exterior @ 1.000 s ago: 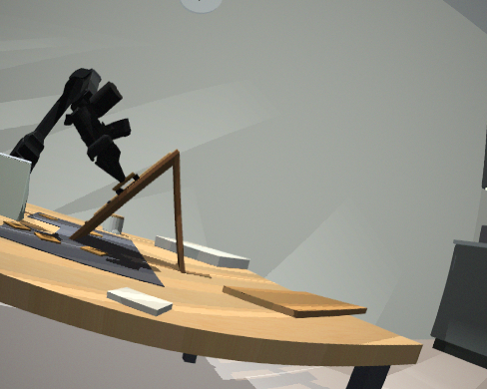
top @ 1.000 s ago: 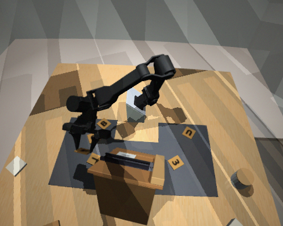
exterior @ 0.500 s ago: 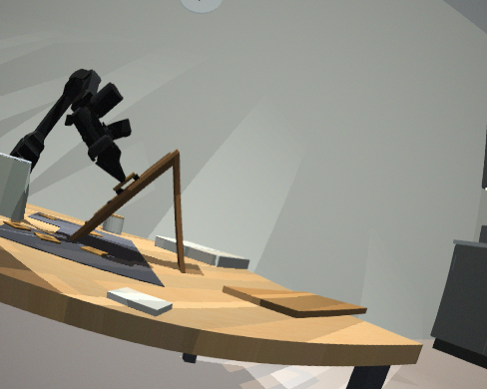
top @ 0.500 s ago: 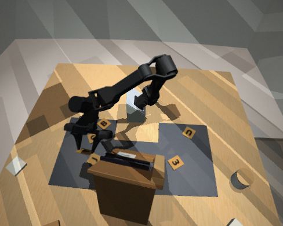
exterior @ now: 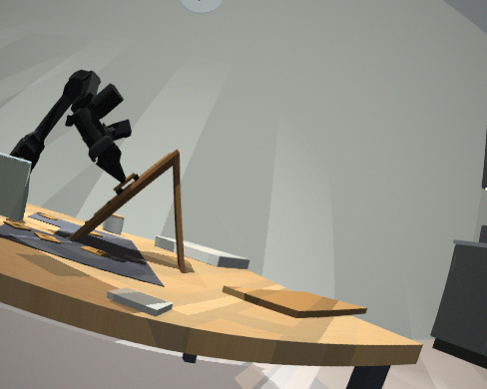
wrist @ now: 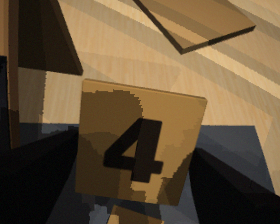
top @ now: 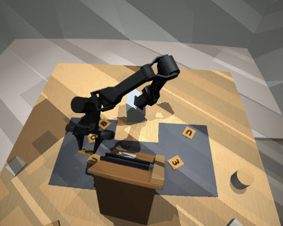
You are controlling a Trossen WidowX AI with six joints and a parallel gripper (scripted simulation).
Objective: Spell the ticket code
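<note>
The white ticket is 15 cm to the left of my gripper tip, 8 cm below it and 3 cm behind it. Also, from my gripper tip: tile marked 4: right at my gripper tip; then q tile: 17 cm below, 16 cm behind, 4 cm to the right; then dark mat: 18 cm to the left, 17 cm below, 12 cm behind.
</note>
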